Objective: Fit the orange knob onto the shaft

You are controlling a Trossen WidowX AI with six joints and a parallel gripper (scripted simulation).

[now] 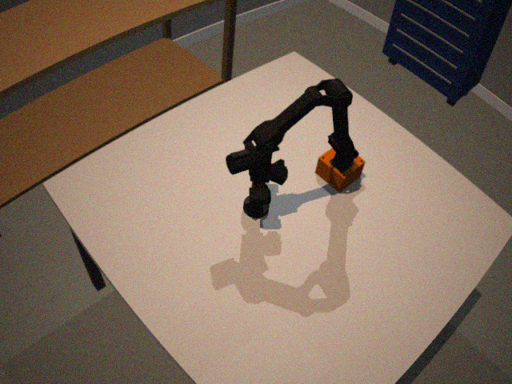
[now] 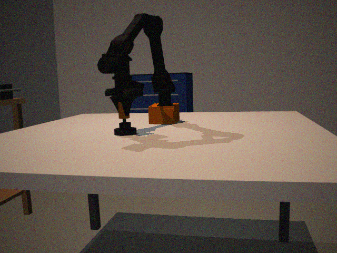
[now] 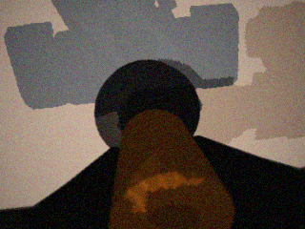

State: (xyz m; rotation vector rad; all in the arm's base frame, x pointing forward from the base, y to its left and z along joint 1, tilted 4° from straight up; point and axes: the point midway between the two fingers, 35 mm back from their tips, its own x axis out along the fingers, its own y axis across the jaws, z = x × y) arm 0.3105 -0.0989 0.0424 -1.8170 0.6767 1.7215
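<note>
Right now my gripper tip is 2 cm below the orange knob. From my gripper tip the other things lie so: dark round pedestal (4 cm below).
</note>
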